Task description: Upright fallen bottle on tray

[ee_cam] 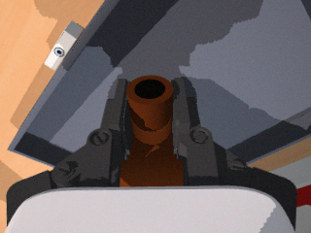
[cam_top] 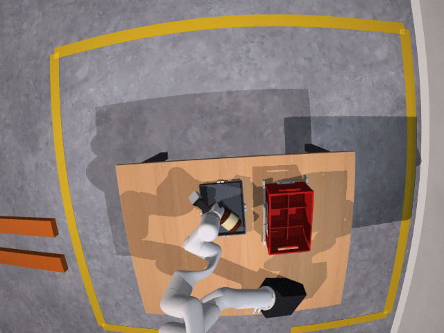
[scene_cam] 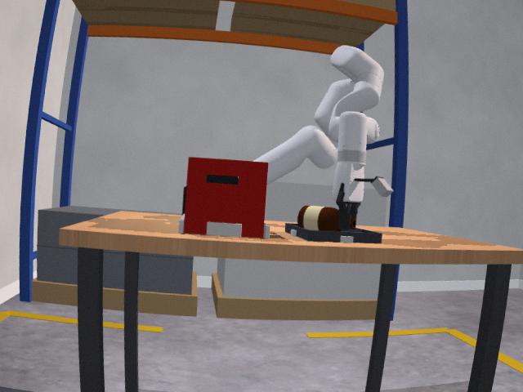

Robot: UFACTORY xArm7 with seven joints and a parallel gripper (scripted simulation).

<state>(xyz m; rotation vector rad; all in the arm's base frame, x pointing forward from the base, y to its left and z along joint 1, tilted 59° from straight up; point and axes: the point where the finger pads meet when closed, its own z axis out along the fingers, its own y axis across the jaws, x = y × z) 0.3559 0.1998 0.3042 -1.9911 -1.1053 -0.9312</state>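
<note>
Right now the dark grey tray is 40 mm to the right of my hand and 30 mm below it. The rest, counted from my hand: red crate (320 mm to the right, 70 mm ahead, 40 mm above); then brown bottle (50 mm to the right, 20 mm behind).
</note>
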